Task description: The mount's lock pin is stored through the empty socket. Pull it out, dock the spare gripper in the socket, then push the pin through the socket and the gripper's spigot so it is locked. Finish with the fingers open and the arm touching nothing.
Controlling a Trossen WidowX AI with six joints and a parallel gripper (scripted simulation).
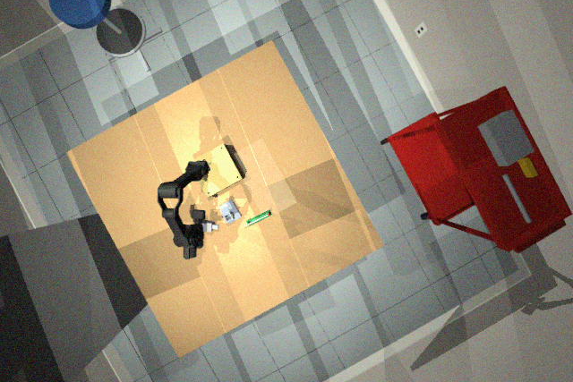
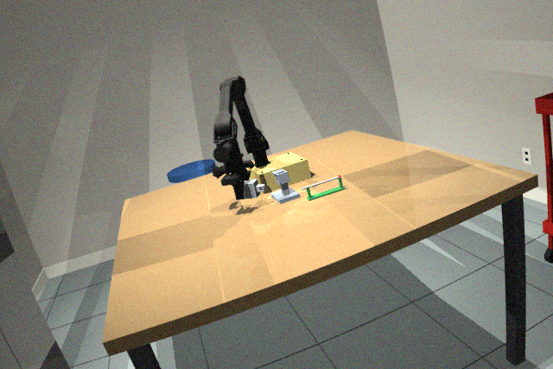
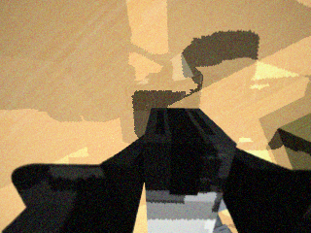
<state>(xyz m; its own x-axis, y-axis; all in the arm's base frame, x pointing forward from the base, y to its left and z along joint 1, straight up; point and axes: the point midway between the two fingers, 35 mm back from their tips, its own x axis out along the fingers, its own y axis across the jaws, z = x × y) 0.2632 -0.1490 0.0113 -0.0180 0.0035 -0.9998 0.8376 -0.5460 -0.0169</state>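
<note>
Now: gripper tip 150 mm to the right of the socket and 20 mm short of it. From my gripper tip the other things lie so: green cradle (270 mm to the left, 120 mm ahead, 30 mm below); spare gripper (30 mm to the left, 20 mm ahead, 20 mm above).
</note>
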